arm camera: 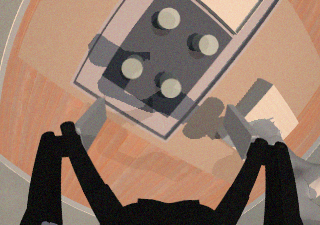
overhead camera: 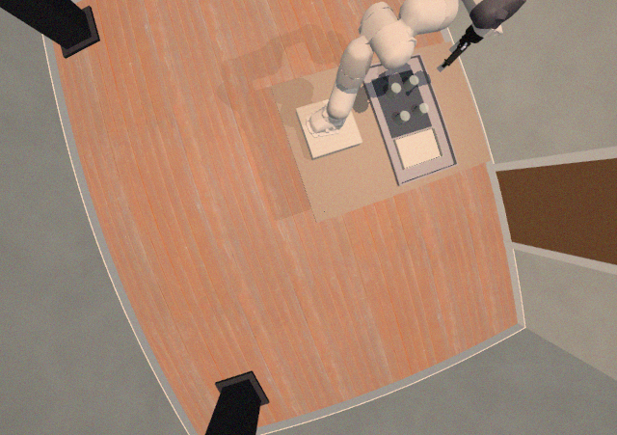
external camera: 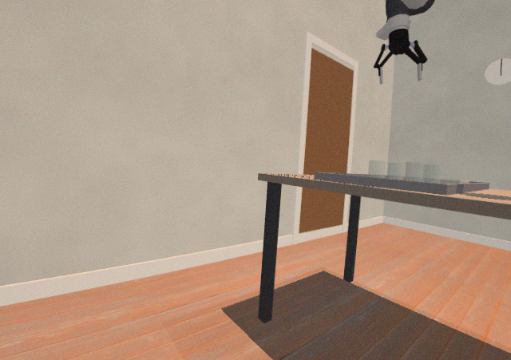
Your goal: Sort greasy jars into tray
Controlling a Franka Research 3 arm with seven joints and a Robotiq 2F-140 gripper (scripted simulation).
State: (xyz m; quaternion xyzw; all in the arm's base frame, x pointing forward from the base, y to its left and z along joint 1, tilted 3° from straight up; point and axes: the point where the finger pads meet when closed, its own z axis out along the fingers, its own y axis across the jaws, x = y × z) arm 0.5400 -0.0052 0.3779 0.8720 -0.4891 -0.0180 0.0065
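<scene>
Right now the grey drying mat is 440 mm below my hand, 40 mm to the right of it and 30 mm behind it. From my hand the other things lie so: tray: 430 mm below, 360 mm to the right, 50 mm behind.
</scene>
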